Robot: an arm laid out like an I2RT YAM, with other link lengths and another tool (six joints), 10 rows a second.
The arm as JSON. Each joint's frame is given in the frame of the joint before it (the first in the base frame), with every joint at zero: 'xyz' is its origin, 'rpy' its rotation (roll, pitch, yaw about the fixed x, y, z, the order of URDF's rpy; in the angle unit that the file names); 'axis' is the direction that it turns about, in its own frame. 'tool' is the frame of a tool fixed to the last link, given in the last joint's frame.
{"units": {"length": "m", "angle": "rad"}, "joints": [
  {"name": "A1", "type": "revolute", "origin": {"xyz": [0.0, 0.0, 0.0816], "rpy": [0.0, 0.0, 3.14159]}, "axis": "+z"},
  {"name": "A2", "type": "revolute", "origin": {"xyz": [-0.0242, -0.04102, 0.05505], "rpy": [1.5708, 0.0, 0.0]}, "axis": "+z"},
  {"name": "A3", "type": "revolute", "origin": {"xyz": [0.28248, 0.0, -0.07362], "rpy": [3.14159, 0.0, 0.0]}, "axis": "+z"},
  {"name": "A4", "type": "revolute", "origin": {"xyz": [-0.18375, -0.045, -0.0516], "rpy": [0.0, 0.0, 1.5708]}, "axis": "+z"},
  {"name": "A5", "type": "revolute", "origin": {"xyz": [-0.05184, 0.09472, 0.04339], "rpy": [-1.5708, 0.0, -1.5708]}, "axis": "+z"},
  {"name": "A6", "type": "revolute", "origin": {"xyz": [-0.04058, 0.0, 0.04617], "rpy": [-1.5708, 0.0, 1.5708]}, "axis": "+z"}
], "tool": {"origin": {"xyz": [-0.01, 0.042, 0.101], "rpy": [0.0, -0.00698, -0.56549]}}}
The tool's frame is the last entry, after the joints.
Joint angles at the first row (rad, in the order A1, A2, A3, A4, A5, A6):
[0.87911 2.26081 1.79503 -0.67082 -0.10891 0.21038]
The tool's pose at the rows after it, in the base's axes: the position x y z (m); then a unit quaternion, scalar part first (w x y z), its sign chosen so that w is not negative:
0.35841 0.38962 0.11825 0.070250 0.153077 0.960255 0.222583
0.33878 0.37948 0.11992 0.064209 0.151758 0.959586 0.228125
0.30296 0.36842 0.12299 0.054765 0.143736 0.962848 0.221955
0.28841 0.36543 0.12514 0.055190 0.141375 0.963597 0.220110
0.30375 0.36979 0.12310 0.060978 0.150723 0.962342 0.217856
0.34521 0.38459 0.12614 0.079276 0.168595 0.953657 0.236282
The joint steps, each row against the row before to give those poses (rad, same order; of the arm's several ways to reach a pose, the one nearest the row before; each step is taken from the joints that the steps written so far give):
[0.00000 -0.01756 -0.03819 0.04466 -0.00038 0.00343]
[0.01563 -0.07932 -0.14640 0.07280 -0.00916 0.01564]
[0.04845 -0.10339 -0.15566 0.03625 0.00687 0.02861]
[0.02710 -0.04004 -0.05532 0.01451 0.01297 0.01909]
[-0.01909 0.04576 0.06715 -0.02138 0.00801 -0.00154]
[-0.04882 0.10416 0.16632 -0.01372 0.00229 -0.00800]

